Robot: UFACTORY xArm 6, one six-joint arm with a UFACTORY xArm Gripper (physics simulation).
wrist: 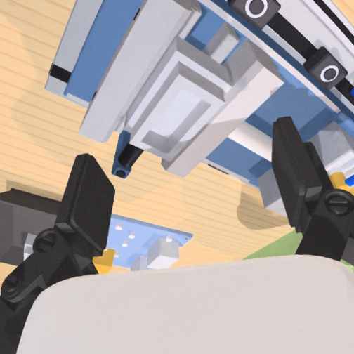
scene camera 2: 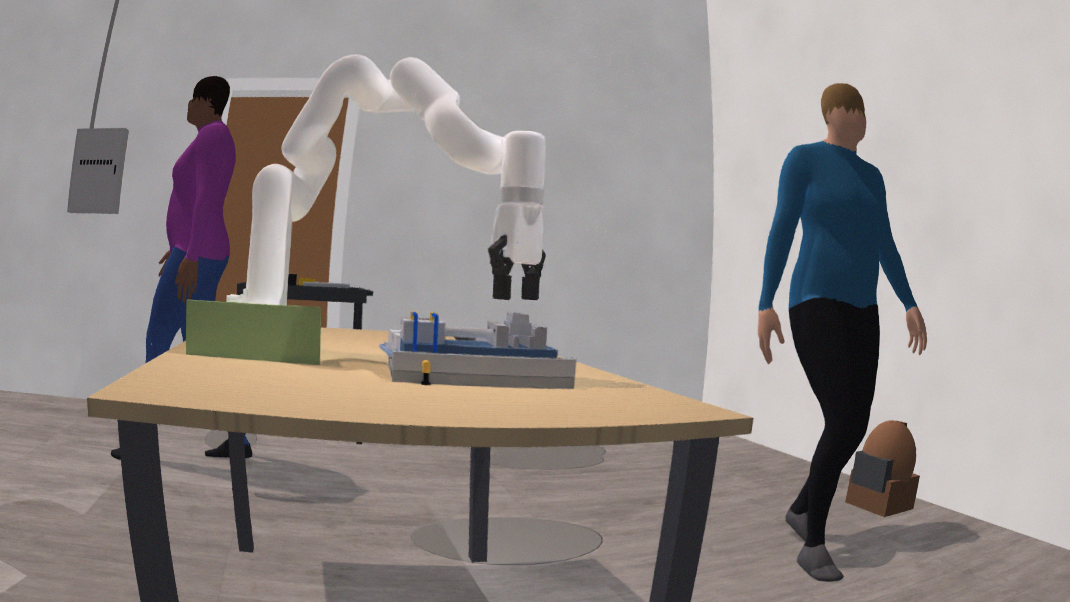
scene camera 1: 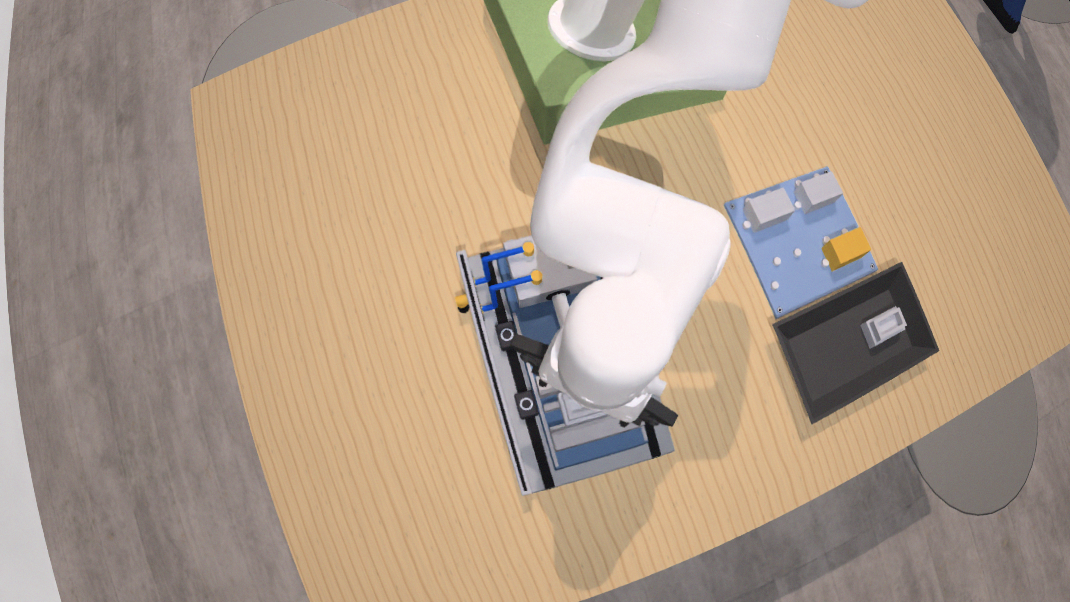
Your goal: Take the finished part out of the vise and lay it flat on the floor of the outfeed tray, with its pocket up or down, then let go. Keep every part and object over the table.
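Places are measured from the arm's base along level axes (x ahead, y left, z up), in metres.
Pixels of known places: gripper, between the fingertips: (scene camera 2: 516,299); arm's base, origin of its link: (scene camera 2: 265,314) (scene camera 1: 591,28).
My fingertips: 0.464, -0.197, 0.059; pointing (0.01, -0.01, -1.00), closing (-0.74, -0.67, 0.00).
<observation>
For each thing: its top centre in the pictures, then the offset to it from my fingertips, as dx, dy, dz. "spot": a spot on its surface instead.
- finished part, centre of its top: (scene camera 1: 589,400) (scene camera 2: 517,313) +0.005, +0.001, -0.024
- vise, a spot on its surface: (scene camera 2: 538,336) spot: +0.028, -0.049, -0.058
- black outfeed tray, a spot on its surface: (scene camera 1: 795,380) spot: +0.075, +0.261, -0.097
- light grey pocketed part, centre of its top: (scene camera 1: 890,323) +0.064, +0.432, -0.092
- blue pin plate, centre of its top: (scene camera 1: 805,237) -0.098, +0.377, -0.130
- orange block, centre of its top: (scene camera 1: 851,244) -0.058, +0.423, -0.095
The finished part (scene camera 1: 580,408) (scene camera 2: 518,321) (wrist: 172,112), light grey with its rectangular pocket facing up, sits between the two grey jaws of the vise (scene camera 2: 538,336) (wrist: 230,112). The arm hides some of it in scene camera 1. My gripper (scene camera 1: 595,381) (scene camera 2: 516,287) (wrist: 183,156) is open and empty, pointing down above the vise with a clear gap under its fingertips. In the wrist view the part shows ahead of the fingertips, towards the top. The black outfeed tray (scene camera 1: 794,380) (wrist: 22,217) stands apart from the vise; a light grey pocketed part (scene camera 1: 885,327) lies in it.
Blue levers with yellow tips (scene camera 1: 508,283) (scene camera 2: 425,333) rise at the vise's base end. Black clamps (scene camera 1: 526,404) (wrist: 326,70) line one side. A blue pin plate (scene camera 1: 763,258) (wrist: 145,230) with two grey blocks and an orange block (scene camera 1: 847,248) adjoins the tray. A green pedestal (scene camera 2: 254,331) carries the arm.
</observation>
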